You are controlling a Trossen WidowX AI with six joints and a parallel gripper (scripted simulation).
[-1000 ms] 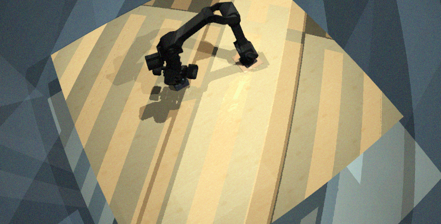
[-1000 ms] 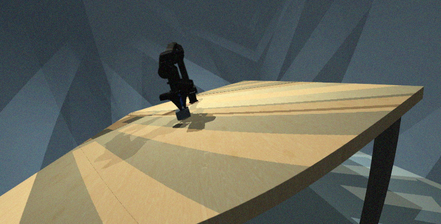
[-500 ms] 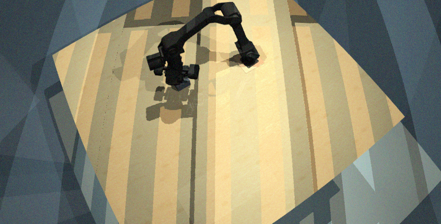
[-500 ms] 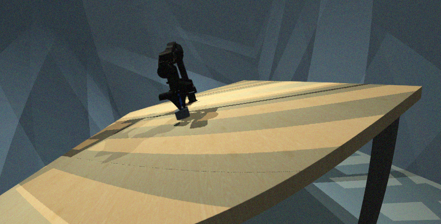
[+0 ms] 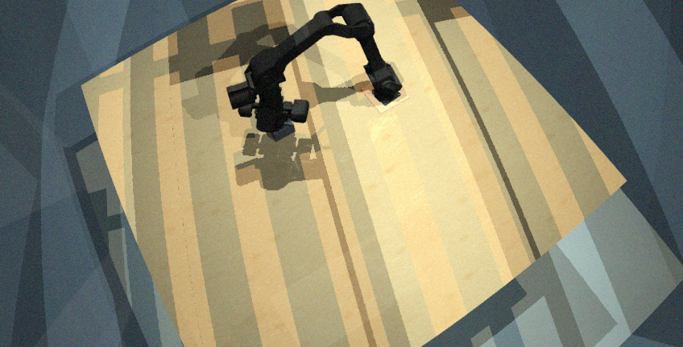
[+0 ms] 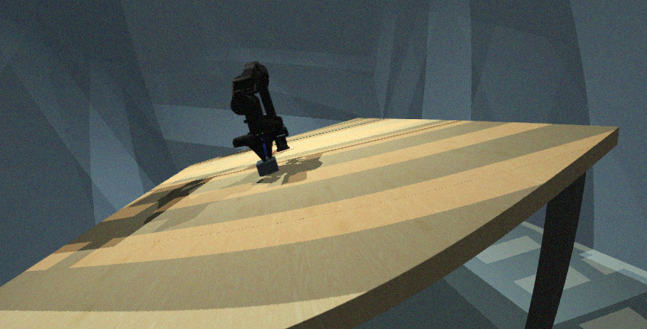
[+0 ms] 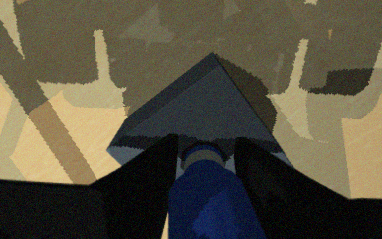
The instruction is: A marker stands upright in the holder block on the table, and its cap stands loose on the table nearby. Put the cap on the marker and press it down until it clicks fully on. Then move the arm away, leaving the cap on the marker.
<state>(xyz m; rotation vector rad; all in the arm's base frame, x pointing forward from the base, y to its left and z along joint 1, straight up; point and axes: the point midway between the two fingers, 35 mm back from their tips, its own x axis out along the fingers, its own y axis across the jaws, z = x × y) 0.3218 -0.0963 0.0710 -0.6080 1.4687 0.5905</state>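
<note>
Right now the holder block is 10 mm behind my gripper tip, 10 mm to the right of it and 20 mm below it. From my gripper tip the other things lie so: blue cap (10 mm behind, 10 mm to the right, 50 mm above).
</note>
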